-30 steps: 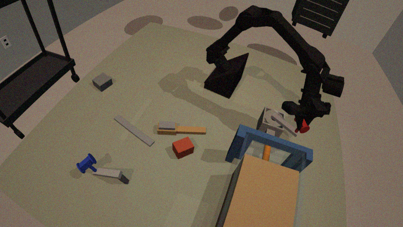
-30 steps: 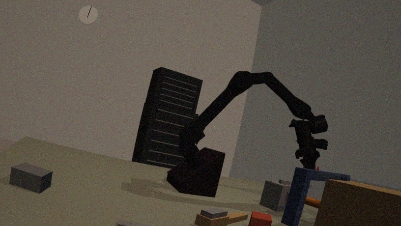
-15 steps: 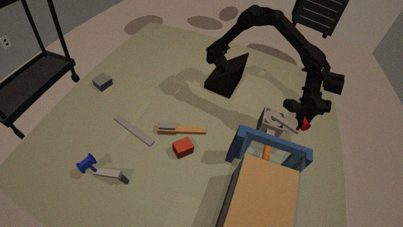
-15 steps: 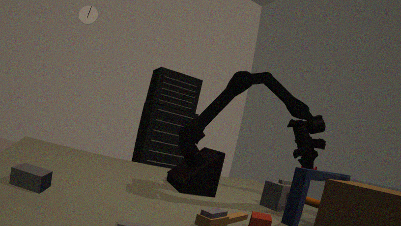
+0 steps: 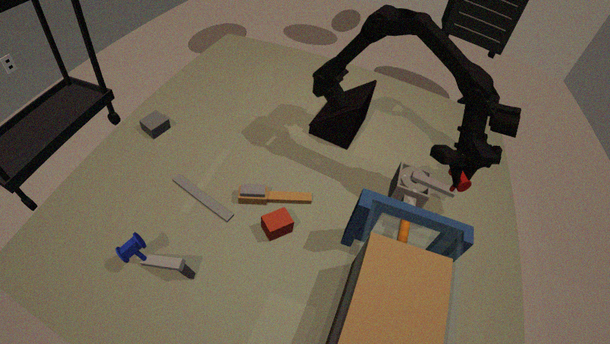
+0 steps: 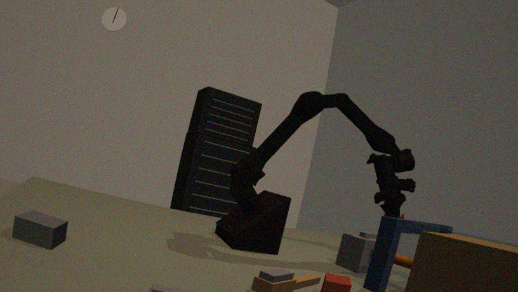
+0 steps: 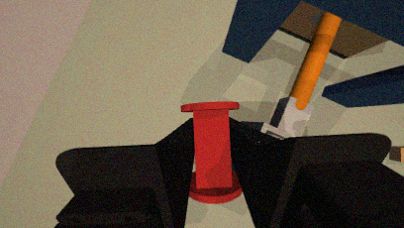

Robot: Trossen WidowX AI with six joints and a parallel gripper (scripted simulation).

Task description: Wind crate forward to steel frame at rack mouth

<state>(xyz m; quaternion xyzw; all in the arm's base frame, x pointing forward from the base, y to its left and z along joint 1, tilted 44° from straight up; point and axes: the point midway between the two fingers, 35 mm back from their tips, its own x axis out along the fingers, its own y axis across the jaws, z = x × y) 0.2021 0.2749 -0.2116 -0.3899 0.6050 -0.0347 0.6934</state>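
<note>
Now: gripper tip 2 cm past the red-knobbed winch handle, 4 cm to the left of it and 3 cm above it. From my gripper tip the other things lie so: grey winch: 4 cm behind, 11 cm to the right, 10 cm below; red knob: 1 cm behind, 1 cm to the right; brown crate: 36 cm ahead, 12 cm to the right, 9 cm below.
</note>
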